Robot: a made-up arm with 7 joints.
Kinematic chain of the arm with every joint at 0, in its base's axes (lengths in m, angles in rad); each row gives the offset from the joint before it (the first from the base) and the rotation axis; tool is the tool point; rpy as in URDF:
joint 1: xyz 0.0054 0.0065 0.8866 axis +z
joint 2: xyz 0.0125 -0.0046 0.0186 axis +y
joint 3: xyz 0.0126 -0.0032 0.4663 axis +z
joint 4: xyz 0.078 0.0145 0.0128 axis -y
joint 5: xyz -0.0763 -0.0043 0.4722 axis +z
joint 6: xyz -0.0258 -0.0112 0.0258 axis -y
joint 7: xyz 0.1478 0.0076 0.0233 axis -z
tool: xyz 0.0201 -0.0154 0.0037 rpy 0 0 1.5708
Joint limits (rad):
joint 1: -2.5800..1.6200
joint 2: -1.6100..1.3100
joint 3: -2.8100..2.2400
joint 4: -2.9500..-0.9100
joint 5: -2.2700..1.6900
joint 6: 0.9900..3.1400
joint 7: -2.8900..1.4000
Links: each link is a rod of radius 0.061 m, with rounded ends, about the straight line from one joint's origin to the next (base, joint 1, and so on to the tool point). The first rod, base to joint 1, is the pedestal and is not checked.
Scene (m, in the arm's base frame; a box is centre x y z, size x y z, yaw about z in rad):
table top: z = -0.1
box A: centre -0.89 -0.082 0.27 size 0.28 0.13 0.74 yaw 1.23
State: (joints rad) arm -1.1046 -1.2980 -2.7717 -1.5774 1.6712 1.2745 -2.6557
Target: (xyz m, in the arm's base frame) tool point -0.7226 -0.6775 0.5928
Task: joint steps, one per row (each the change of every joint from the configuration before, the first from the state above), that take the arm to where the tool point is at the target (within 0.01 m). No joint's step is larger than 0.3 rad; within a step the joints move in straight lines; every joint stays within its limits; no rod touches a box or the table.
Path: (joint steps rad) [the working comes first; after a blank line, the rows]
Joints at the target: 0.2730 -1.5218 -2.2557 -1.0498 1.6395 1.2480 -2.4963
Straight joint move there: touches box A.

1: 0.2810 0.1349 0.2305 0.1635 0.0094 0.1153 0.0762
2: 0.2810 0.1349 0.2306 0.1634 0.0094 0.1153 0.0762
3: 0.2719 -0.1645 0.0183 0.0669 -0.0168 -0.0857 0.0023
4: 0.2718 -0.1646 0.0183 0.0669 -0.0169 -0.0857 0.0024
5: 0.2719 -0.1645 0.0183 0.0669 -0.0168 -0.0857 0.0023

